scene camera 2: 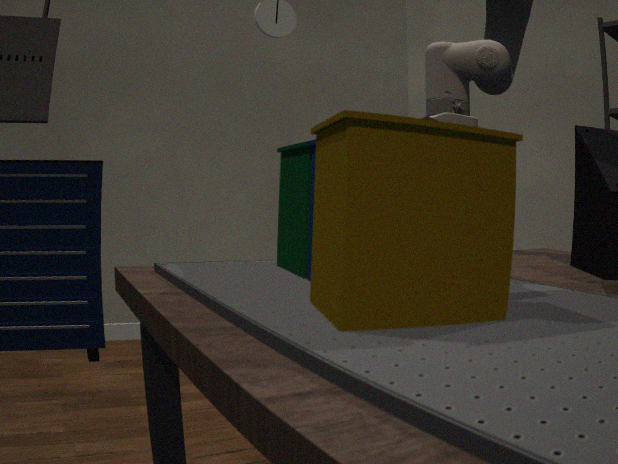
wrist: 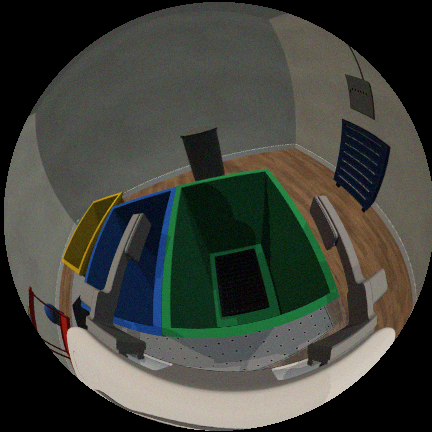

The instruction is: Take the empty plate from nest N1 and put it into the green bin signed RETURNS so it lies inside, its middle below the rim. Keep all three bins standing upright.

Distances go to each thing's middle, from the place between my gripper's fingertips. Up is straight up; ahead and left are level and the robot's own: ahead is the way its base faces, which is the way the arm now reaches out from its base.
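Counting from my hand, I have in sight the yellow bin [scene camera 2: 413, 223], 25 cm to the left of the hand, 11 cm ahead of it and 11 cm below it. The blue bin [wrist: 138, 307] is 2 cm ahead of my hand, 12 cm to the left of it and 11 cm below it. And the green bin [scene camera 2: 296, 160] is 11 cm below my hand.
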